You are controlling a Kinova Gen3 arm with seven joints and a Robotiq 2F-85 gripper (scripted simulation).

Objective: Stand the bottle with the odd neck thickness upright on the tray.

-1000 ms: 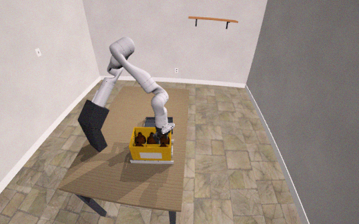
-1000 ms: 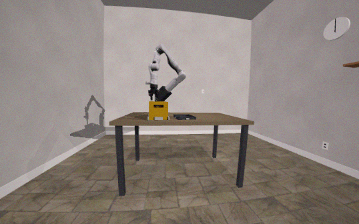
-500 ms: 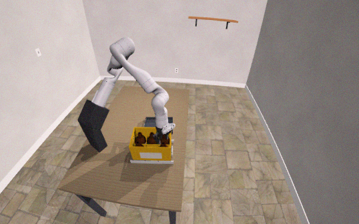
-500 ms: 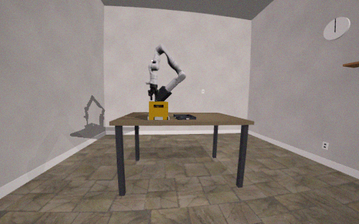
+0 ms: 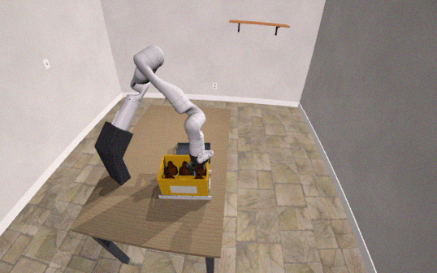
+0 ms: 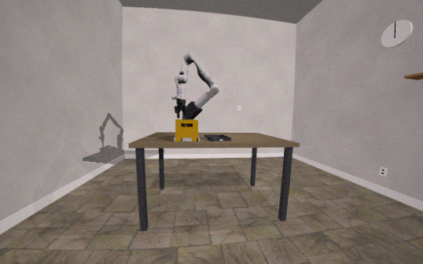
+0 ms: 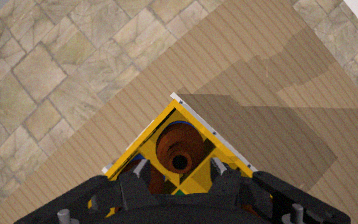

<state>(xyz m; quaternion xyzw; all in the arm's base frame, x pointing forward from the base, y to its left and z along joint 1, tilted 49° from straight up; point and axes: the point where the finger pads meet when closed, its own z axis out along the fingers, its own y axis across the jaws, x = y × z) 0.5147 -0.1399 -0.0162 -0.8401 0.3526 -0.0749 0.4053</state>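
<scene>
The yellow crate is 9 cm behind my hand, 3 cm to the left of it and 12 cm below it. The rest, counted from my hand: dark grey tray: 12 cm behind, 32 cm to the left, 19 cm below.
</scene>
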